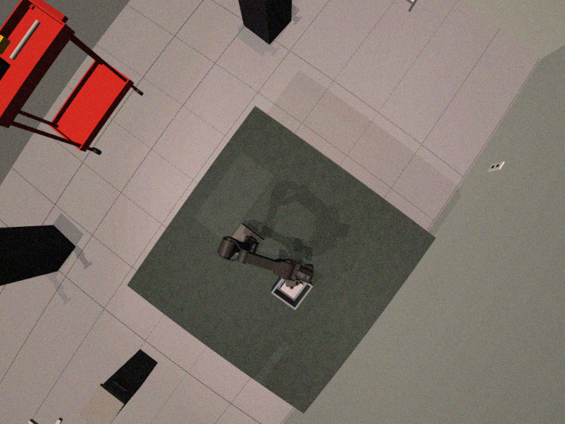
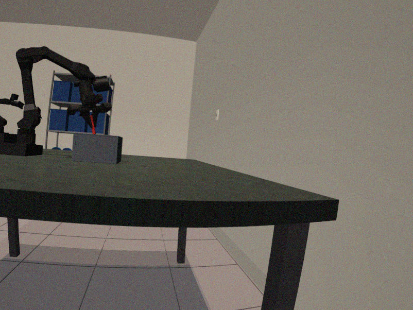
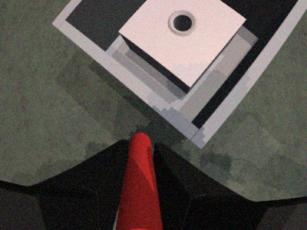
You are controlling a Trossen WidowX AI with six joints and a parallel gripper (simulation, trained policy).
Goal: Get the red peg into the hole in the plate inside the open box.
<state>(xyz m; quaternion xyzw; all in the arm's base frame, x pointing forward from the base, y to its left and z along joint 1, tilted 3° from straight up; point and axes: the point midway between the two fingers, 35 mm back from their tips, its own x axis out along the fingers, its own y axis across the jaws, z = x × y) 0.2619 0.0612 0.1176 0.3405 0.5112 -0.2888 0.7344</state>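
Now: gripper tip 110 mm above the grey box, 90 mm to the left of it and 60 mm short of it. Also, from my gripper tip: red peg: 10 mm to the left, 10 mm behind, 10 mm above.
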